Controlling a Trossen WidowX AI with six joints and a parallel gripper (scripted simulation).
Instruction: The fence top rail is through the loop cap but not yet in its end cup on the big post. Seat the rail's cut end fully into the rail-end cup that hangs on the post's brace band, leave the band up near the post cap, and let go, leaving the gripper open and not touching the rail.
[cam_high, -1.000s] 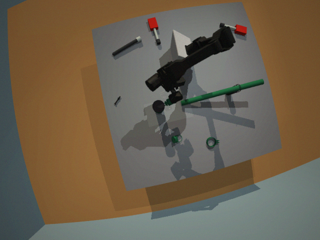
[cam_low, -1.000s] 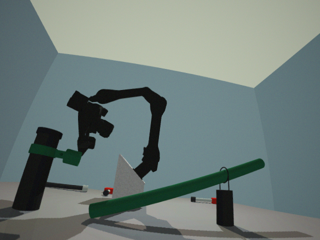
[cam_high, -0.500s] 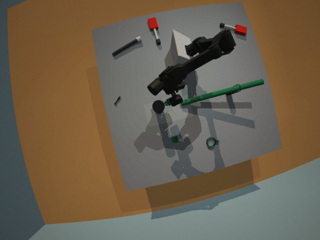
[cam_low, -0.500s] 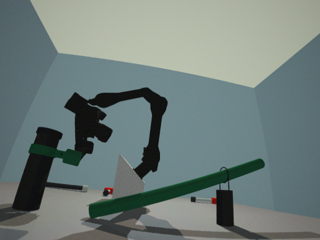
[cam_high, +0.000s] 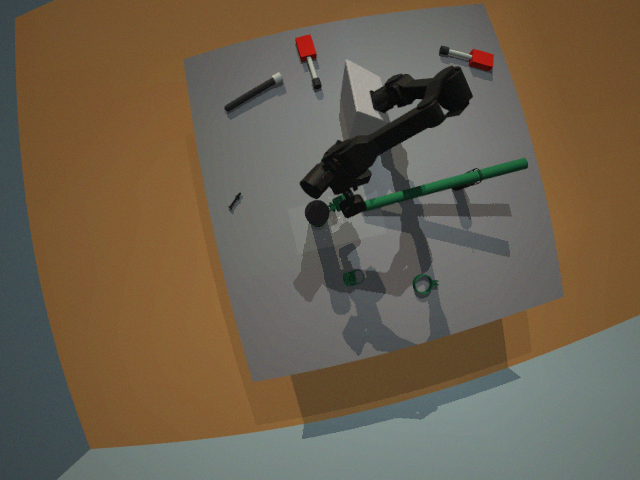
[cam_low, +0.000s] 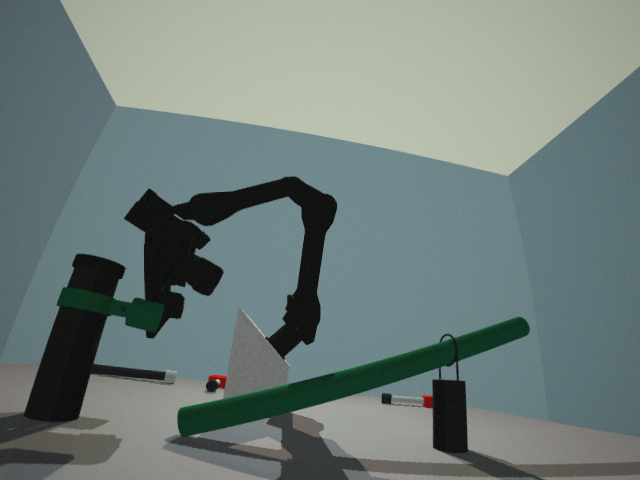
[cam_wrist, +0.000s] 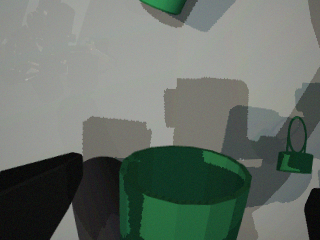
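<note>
My gripper tip is now 20 mm to the left of the green rail-end cup and 10 mm below it. Also, from my gripper tip: black bolt 90 mm behind, 370 mm to the right, 130 mm below; then short black post 30 mm behind, 440 mm to the left, 30 mm below.
</note>
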